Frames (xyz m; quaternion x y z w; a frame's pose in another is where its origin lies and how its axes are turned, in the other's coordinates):
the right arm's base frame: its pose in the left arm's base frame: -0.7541 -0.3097 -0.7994 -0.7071 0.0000 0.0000 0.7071
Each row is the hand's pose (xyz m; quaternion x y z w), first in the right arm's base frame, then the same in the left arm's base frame.
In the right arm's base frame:
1: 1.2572 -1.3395 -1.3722 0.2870 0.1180 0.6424 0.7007
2: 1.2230 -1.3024 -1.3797 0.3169 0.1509 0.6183 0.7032
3: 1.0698 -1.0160 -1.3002 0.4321 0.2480 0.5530 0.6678
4: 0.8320 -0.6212 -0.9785 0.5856 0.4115 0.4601 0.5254
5: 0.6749 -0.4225 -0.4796 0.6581 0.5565 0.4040 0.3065
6: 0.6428 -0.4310 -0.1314 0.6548 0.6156 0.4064 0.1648
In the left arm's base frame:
1: 0.5031 -1.6819 0.5401 -0.2925 0.5377 0.3708 0.6984
2: 0.4689 -1.6894 0.5030 -0.2732 0.5439 0.3305 0.7213
3: 0.3157 -1.6099 0.2166 -0.1667 0.5664 0.2157 0.7778
4: 0.0779 -1.2882 -0.1782 0.0426 0.6163 0.0344 0.7856
5: -0.0792 -0.7893 -0.3769 0.2486 0.6792 -0.1078 0.6821
6: -0.1113 -0.4411 -0.3684 0.3465 0.7226 -0.1479 0.5795

